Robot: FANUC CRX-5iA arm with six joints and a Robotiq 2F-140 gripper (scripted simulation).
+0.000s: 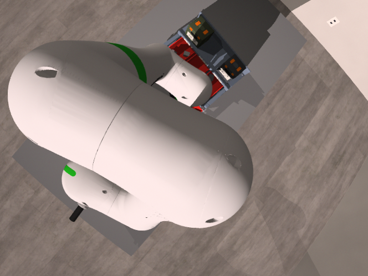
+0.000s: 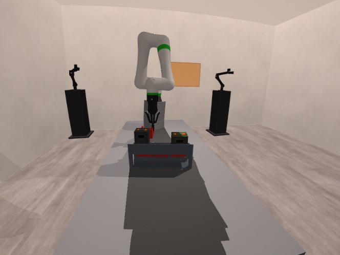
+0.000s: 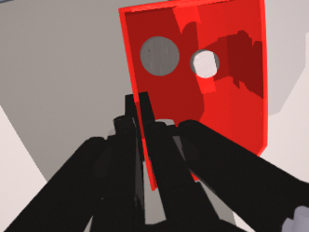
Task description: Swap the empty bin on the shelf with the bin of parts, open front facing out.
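Right now my hand is 60 mm above the grey disc, 30 mm to the left of it and 30 mm short of it. From my hand the other things lie so: grey shelf: 260 mm ahead, 70 mm below, 30 mm to the left; then grey part: 280 mm ahead, 120 mm to the left, 120 mm below.
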